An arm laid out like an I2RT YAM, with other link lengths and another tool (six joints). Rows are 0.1 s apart.
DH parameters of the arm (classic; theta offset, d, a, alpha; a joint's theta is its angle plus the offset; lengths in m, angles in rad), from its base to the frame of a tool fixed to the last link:
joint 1: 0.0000 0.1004 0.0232 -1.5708
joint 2: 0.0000 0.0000 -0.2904 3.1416
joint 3: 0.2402 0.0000 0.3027 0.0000
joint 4: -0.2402 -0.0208 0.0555 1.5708
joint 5: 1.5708 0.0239 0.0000 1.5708
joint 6: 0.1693 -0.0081 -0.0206 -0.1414
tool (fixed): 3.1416 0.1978 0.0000 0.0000
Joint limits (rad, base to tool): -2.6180..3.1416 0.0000..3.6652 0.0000..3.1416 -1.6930..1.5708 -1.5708..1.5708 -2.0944..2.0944
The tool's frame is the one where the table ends.
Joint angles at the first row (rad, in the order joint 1, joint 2, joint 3, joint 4, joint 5, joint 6):
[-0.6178 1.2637 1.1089 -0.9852 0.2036 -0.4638]
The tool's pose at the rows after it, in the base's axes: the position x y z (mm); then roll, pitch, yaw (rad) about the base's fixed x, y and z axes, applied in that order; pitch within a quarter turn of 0, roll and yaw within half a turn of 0:
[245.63 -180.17 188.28 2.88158 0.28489 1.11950]
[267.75 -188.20 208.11 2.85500 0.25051 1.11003]
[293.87 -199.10 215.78 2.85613 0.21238 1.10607]
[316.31 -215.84 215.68 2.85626 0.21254 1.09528]
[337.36 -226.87 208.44 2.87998 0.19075 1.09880]
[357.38 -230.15 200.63 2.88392 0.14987 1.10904]
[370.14 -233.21 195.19 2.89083 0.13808 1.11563]
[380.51 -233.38 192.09 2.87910 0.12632 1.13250]
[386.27 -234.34 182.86 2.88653 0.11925 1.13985]
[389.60 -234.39 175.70 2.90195 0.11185 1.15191]
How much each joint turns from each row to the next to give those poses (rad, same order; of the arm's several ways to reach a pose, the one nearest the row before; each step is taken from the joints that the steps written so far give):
[-0.0074 0.0547 0.1323 -0.0558 -0.0153 0.0187]
[-0.0014 0.0738 0.1239 -0.0337 -0.0338 0.0182]
[-0.0004 0.1063 0.1223 -0.0262 -0.0317 0.0204]
[0.0007 0.0966 0.0941 0.0012 0.0052 0.0104]
[0.0005 0.1011 0.0893 -0.0157 -0.0155 0.0093]
[0.0033 0.0695 0.0562 0.0021 -0.0388 0.0108]
[0.0071 0.0497 0.0433 -0.0026 -0.0091 0.0055]
[0.0062 0.0215 0.0146 0.0167 -0.0173 -0.0057]
[0.0029 0.0221 -0.0017 0.0154 -0.0066 -0.0010]
[0.0013 0.0223 0.0070 -0.0009 -0.0077 -0.0064]

